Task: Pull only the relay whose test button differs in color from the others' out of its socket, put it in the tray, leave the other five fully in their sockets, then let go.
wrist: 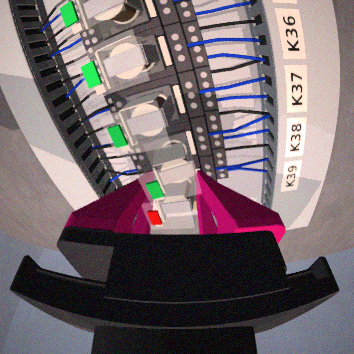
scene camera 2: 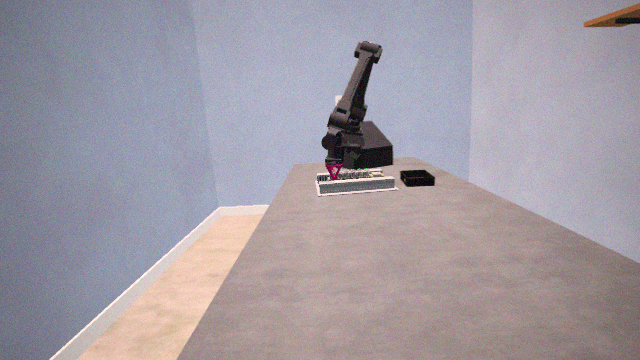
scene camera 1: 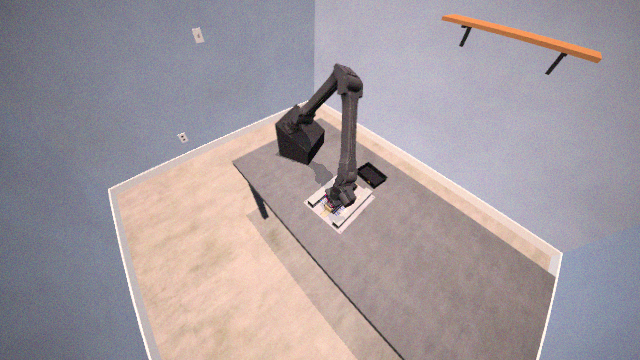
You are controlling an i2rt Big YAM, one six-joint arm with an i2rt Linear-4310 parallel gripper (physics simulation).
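Where they show: gripper, fingertip midpoint: (wrist: 174, 177) (scene camera 2: 334, 178) (scene camera 1: 331, 204); arm's base at its link origin: (scene camera 2: 351, 130) (scene camera 1: 292, 126).
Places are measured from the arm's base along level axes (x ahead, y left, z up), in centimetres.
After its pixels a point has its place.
In the wrist view, the relay with the red test button (wrist: 176, 209) @(x 50.2, y -12.2, z -13.9 cm) is at the near end of the row, between the magenta fingers. My gripper (wrist: 174, 177) @(x 49.5, y -12.7, z -17.4 cm) (scene camera 2: 334, 178) @(x 49.5, y -12.7, z -17.4 cm) is shut on this relay, down at the panel. Relays with green buttons stand in line beyond it; the nearest one (wrist: 175, 171) @(x 50.6, y -9.8, z -14.1 cm) is right by the fingertips, and others (wrist: 145, 121) @(x 49.8, y -7.2, z -14.2 cm) (wrist: 125, 60) @(x 49.7, y -4.6, z -14.2 cm) are farther up. Whether the red-button relay is fully seated is hidden. The black tray (scene camera 1: 366, 180) @(x 50.5, y 16.9, z -19.5 cm) (scene camera 2: 420, 182) @(x 57.7, y 21.7, z -19.4 cm) stands on the table beside the panel, apart from the gripper.
The white panel (scene camera 1: 357, 214) @(x 62.0, y -4.7, z -20.7 cm) carries raised wire ducts (scene camera 2: 355, 186) @(x 60.1, y -5.0, z -18.8 cm) on both sides of the relay row. Blue and black wires (wrist: 235, 95) @(x 54.3, y -8.0, z -19.5 cm) run beside the sockets. Labels K36 to K39 are on the right duct. The arm's black base (scene camera 1: 300, 142) @(x 9.9, y -1.5, z -5.5 cm) stands at the table's far end.
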